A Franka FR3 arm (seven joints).
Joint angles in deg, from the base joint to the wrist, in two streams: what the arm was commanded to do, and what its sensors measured. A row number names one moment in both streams.
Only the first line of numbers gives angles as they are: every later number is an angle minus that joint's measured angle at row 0.
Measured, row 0: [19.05, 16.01, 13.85, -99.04, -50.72, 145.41, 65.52]
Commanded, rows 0 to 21: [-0.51, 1.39, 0.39, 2.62, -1.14, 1.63, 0.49]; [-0.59, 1.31, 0.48, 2.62, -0.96, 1.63, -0.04]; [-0.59, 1.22, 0.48, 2.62, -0.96, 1.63, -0.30]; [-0.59, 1.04, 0.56, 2.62, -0.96, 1.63, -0.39]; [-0.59, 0.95, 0.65, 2.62, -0.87, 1.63, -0.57]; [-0.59, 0.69, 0.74, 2.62, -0.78, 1.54, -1.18]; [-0.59, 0.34, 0.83, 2.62, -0.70, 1.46, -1.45]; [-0.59, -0.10, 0.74, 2.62, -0.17, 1.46, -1.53]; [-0.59, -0.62, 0.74, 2.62, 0.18, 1.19, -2.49]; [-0.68, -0.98, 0.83, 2.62, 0.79, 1.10, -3.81]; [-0.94, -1.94, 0.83, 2.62, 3.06, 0.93, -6.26]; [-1.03, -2.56, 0.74, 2.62, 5.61, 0.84, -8.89]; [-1.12, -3.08, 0.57, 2.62, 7.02, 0.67, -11.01]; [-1.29, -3.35, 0.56, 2.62, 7.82, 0.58, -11.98]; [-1.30, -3.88, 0.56, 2.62, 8.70, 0.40, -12.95]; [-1.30, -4.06, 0.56, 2.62, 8.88, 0.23, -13.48]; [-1.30, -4.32, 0.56, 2.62, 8.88, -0.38, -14.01]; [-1.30, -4.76, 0.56, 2.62, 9.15, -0.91, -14.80]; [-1.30, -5.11, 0.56, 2.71, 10.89, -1.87, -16.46]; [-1.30, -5.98, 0.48, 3.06, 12.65, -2.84, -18.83]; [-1.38, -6.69, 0.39, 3.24, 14.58, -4.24, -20.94]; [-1.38, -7.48, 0.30, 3.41, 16.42, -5.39, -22.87]
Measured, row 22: [-0.77, -4.50, 0.03, 2.55, 12.19, -2.32, -17.58]
